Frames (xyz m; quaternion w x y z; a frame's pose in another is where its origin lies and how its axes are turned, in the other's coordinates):
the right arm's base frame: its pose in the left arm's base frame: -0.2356 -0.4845 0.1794 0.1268 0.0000 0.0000 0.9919
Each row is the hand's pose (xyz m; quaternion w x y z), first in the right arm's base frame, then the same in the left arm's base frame.
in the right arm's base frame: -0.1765 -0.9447 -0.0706 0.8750 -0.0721 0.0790 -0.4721
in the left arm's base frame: 0.1729 0.3854 0.1088 0.5793 -0.0875 -0.0615 0.8081
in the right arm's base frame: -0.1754 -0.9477 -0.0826 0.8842 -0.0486 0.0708 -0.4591
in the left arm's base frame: 0.1726 0.3886 0.0968 0.5675 -0.0764 -0.0392 0.8189
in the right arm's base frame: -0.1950 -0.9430 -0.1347 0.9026 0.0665 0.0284 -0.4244
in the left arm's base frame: 0.1904 0.3791 0.0447 0.5354 -0.0197 0.0696 0.8415
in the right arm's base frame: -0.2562 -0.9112 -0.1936 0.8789 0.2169 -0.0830 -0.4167
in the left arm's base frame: 0.2416 0.3329 -0.0142 0.5248 0.1098 0.2046 0.8190
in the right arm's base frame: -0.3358 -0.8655 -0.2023 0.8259 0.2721 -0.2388 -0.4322
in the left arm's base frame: 0.3071 0.2687 -0.0229 0.5334 0.2714 0.2396 0.7644
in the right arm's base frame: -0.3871 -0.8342 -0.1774 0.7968 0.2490 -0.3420 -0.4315
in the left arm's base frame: 0.3489 0.2255 0.0020 0.5290 0.3708 0.2036 0.7356
